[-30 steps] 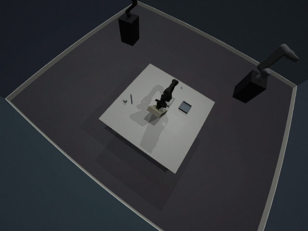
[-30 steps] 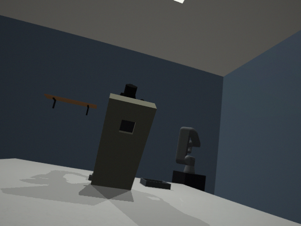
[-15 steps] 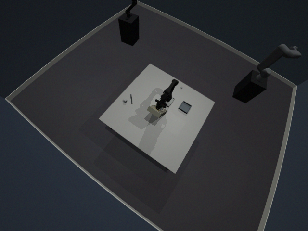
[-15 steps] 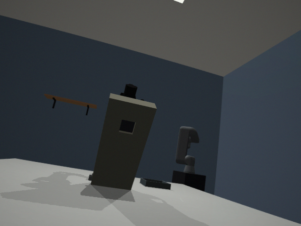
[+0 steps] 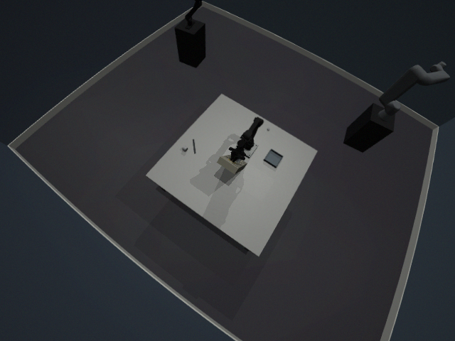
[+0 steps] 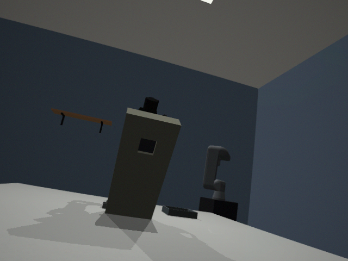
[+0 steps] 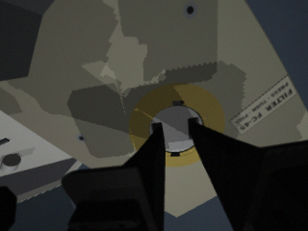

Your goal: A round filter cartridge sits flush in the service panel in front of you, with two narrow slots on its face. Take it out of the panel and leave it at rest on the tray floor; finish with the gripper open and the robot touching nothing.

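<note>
The round filter cartridge lies 10 mm ahead of my gripper tip and 10 mm below it. From my gripper tip the other things lie so: square tray: 370 mm behind, 340 mm to the left, 270 mm below; then small white piece: 30 mm behind, 520 mm to the right, 260 mm below.
</note>
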